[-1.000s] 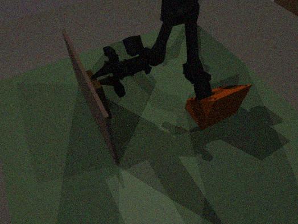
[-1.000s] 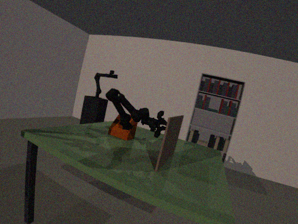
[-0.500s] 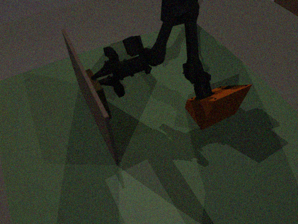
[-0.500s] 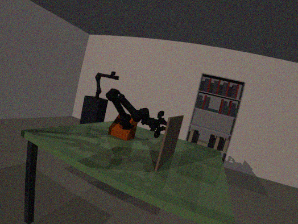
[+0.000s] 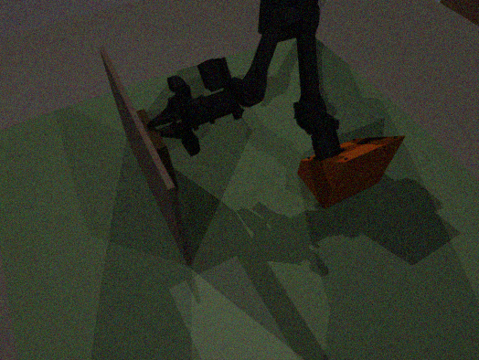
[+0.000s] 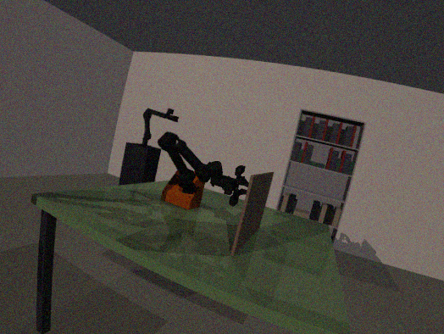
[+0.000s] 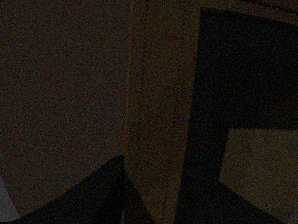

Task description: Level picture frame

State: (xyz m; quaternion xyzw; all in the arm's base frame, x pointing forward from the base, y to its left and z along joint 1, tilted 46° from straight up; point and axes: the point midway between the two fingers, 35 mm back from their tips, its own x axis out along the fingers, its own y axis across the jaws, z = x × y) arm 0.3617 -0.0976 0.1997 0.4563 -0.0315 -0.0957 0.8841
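Right now the picture frame is 10 mm ahead of my gripper tip, 10 mm to the left of it and 50 mm below it. Also, from my gripper tip: wall panel 20 mm ahead, 70 mm below.
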